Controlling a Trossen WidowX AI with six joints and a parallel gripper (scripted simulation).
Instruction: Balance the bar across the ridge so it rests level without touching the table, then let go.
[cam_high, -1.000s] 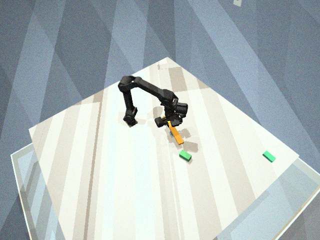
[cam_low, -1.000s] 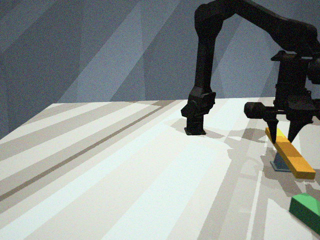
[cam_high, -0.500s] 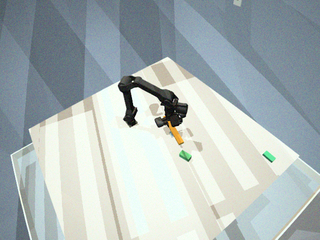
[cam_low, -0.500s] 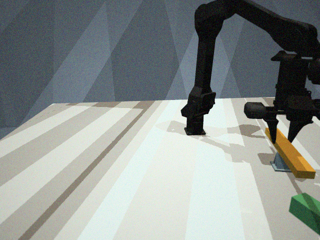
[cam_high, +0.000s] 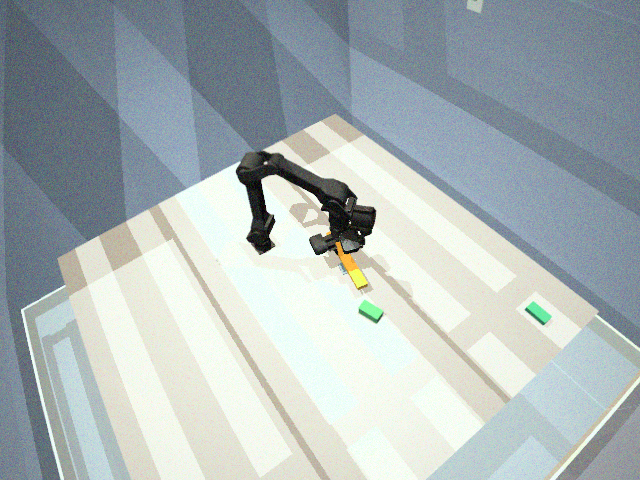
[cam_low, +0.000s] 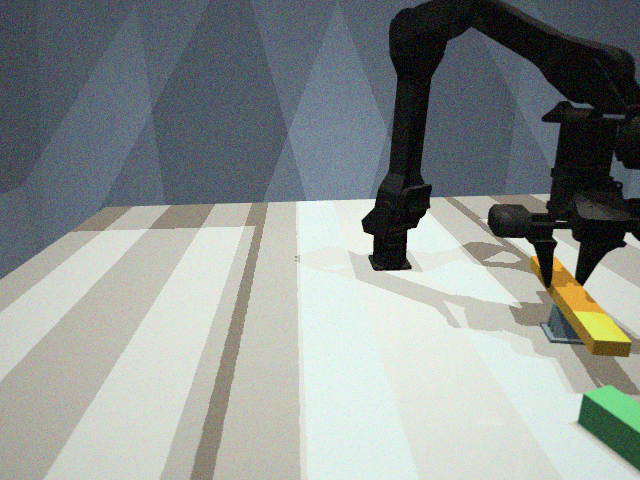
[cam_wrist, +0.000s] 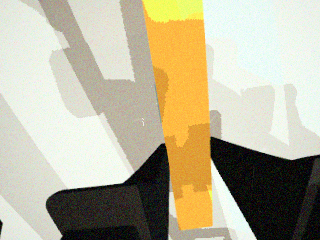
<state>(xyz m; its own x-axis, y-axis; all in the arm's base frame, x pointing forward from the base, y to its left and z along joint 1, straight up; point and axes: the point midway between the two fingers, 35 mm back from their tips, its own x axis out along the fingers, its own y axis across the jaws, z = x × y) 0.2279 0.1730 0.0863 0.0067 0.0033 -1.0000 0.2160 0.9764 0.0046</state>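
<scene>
The orange-yellow bar is 30 mm ahead of my gripper tip and 10 mm to the right of it.
</scene>
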